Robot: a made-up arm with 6 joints. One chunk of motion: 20 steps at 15 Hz.
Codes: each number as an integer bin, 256 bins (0 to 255) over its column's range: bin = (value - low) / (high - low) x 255, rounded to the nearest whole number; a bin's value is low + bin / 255 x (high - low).
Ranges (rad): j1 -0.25..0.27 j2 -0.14..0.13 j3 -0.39..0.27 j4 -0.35..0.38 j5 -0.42..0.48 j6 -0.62..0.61
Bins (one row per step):
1: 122 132 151 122 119 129
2: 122 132 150 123 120 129
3: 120 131 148 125 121 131
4: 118 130 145 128 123 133
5: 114 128 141 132 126 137
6: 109 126 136 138 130 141
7: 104 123 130 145 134 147
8: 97 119 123 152 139 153
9: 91 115 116 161 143 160
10: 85 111 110 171 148 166
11: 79 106 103 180 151 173
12: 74 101 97 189 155 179
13: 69 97 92 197 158 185
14: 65 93 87 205 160 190
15: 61 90 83 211 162 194
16: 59 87 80 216 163 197
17: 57 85 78 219 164 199
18: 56 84 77 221 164 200
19: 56 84 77 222 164 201
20: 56 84 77 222 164 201
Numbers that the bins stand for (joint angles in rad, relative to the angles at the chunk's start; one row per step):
1: -0.0012 -0.0002 0.0008 -0.0007 0.0000 0.0022
2: -0.0012 -0.0002 -0.0018 0.0021 0.0035 0.0022
3: -0.0053 -0.0013 -0.0069 0.0078 0.0071 0.0119
4: -0.0094 -0.0024 -0.0147 0.0164 0.0141 0.0215
5: -0.0175 -0.0045 -0.0251 0.0279 0.0247 0.0408
6: -0.0277 -0.0066 -0.0380 0.0451 0.0388 0.0601
7: -0.0379 -0.0098 -0.0535 0.0651 0.0529 0.0891
8: -0.0522 -0.0140 -0.0716 0.0851 0.0706 0.1180
9: -0.0644 -0.0182 -0.0898 0.1109 0.0847 0.1518
10: -0.0767 -0.0225 -0.1053 0.1395 0.1024 0.1807
11: -0.0889 -0.0278 -0.1234 0.1653 0.1129 0.2145
12: -0.0991 -0.0331 -0.1389 0.1911 0.1271 0.2434
13: -0.1093 -0.0373 -0.1519 0.2140 0.1376 0.2724
14: -0.1175 -0.0415 -0.1648 0.2369 0.1447 0.2965
15: -0.1256 -0.0447 -0.1752 0.2540 0.1518 0.3158
16: -0.1297 -0.0479 -0.1829 0.2684 0.1553 0.3302
17: -0.1338 -0.0500 -0.1881 0.2769 0.1588 0.3399
18: -0.1358 -0.0511 -0.1907 0.2827 0.1588 0.3447
19: -0.1358 -0.0511 -0.1907 0.2855 0.1588 0.3495
20: -0.1358 -0.0511 -0.1907 0.2855 0.1588 0.3495

